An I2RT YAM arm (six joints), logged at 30 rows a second.
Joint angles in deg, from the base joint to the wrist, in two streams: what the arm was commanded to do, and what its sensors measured. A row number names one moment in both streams.
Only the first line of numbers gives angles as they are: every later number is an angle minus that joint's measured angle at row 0.
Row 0, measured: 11.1, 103.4, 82.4, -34.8, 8.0, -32.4
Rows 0 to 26, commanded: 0.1, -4.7, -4.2, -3.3, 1.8, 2.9; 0.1, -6.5, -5.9, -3.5, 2.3, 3.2; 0.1, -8.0, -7.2, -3.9, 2.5, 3.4; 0.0, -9.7, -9.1, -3.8, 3.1, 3.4; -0.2, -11.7, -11.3, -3.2, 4.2, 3.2; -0.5, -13.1, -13.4, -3.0, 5.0, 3.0; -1.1, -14.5, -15.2, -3.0, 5.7, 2.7; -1.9, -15.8, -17.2, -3.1, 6.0, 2.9; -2.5, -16.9, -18.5, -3.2, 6.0, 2.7; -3.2, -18.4, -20.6, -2.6, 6.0, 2.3; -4.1, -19.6, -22.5, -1.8, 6.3, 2.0; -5.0, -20.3, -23.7, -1.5, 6.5, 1.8; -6.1, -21.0, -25.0, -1.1, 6.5, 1.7; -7.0, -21.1, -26.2, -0.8, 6.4, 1.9; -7.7, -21.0, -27.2, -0.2, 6.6, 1.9; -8.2, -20.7, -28.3, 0.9, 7.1, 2.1; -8.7, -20.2, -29.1, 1.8, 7.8, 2.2; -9.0, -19.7, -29.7, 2.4, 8.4, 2.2; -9.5, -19.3, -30.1, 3.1, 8.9, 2.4; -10.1, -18.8, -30.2, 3.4, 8.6, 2.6; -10.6, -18.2, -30.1, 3.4, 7.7, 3.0; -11.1, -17.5, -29.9, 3.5, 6.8, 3.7; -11.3, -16.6, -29.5, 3.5, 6.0, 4.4; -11.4, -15.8, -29.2, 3.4, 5.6, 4.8; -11.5, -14.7, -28.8, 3.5, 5.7, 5.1; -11.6, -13.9, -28.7, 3.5, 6.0, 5.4; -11.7, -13.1, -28.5, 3.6, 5.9, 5.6
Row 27, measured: -11.6, -14.4, -29.2, 2.2, 6.9, 4.0
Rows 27 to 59, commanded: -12.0, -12.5, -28.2, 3.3, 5.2, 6.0; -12.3, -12.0, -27.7, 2.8, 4.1, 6.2; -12.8, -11.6, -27.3, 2.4, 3.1, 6.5; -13.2, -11.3, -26.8, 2.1, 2.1, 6.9; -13.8, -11.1, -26.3, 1.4, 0.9, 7.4; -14.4, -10.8, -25.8, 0.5, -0.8, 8.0; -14.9, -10.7, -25.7, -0.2, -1.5, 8.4; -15.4, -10.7, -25.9, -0.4, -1.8, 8.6; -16.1, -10.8, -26.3, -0.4, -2.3, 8.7; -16.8, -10.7, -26.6, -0.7, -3.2, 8.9; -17.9, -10.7, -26.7, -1.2, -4.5, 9.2; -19.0, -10.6, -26.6, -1.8, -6.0, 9.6; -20.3, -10.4, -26.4, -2.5, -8.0, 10.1; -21.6, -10.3, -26.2, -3.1, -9.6, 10.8; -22.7, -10.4, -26.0, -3.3, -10.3, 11.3; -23.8, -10.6, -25.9, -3.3, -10.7, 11.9; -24.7, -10.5, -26.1, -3.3, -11.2, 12.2; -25.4, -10.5, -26.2, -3.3, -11.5, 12.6; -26.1, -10.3, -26.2, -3.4, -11.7, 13.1; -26.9, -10.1, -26.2, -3.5, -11.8, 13.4; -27.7, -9.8, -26.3, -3.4, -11.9, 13.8; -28.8, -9.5, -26.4, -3.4, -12.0, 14.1; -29.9, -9.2, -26.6, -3.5, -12.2, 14.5; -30.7, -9.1, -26.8, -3.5, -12.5, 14.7; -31.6, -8.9, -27.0, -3.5, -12.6, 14.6; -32.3, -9.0, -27.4, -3.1, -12.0, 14.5; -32.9, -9.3, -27.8, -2.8, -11.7, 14.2; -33.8, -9.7, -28.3, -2.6, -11.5, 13.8; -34.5, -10.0, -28.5, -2.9, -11.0, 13.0; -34.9, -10.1, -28.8, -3.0, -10.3, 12.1; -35.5, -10.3, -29.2, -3.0, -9.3, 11.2; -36.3, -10.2, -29.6, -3.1, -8.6, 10.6; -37.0, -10.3, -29.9, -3.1, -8.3, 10.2
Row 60, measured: -35.6, -11.1, -28.4, 3.3, -15.7, 11.5
